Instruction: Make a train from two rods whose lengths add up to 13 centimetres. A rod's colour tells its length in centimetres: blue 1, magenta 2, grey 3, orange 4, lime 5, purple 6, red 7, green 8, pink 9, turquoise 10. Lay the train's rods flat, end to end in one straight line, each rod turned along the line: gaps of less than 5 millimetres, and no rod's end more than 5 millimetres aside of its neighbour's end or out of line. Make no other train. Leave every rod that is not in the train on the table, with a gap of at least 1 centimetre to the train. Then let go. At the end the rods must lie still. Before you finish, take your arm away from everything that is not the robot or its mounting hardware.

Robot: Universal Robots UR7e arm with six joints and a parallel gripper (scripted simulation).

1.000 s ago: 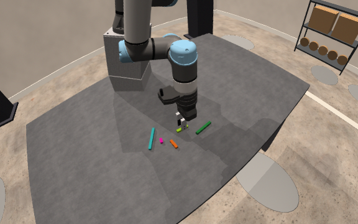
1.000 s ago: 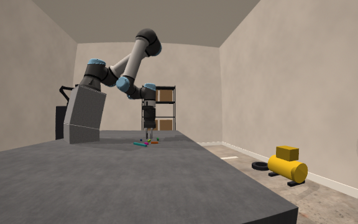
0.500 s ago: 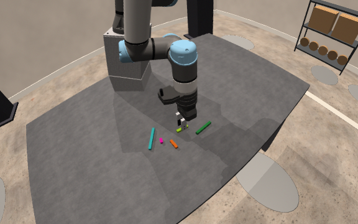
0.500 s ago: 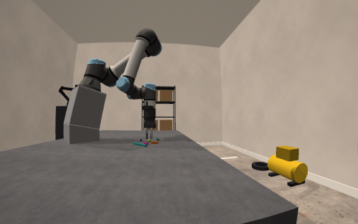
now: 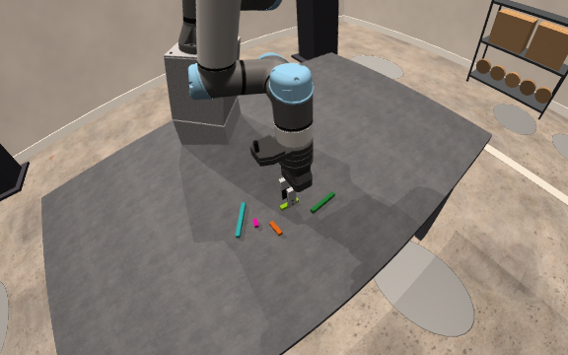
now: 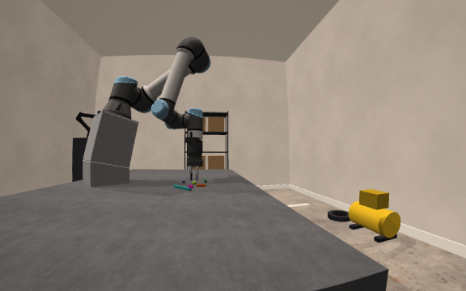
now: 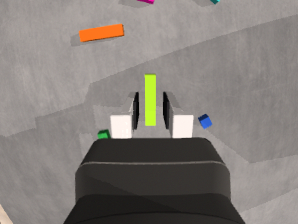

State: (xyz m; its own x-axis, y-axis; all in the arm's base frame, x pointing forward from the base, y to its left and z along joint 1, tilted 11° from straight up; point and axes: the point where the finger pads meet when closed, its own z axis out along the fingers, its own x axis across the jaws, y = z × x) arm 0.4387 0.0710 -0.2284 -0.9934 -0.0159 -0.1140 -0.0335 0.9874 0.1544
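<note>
My hand is 3 cm above the lime rod. From my hand the other things lie so: green rod (4 cm ahead, 8 cm to the left, 3 cm below); small blue rod (6 cm behind, 2 cm to the left, 3 cm below); orange rod (5 cm ahead, 6 cm to the right, 3 cm below).
</note>
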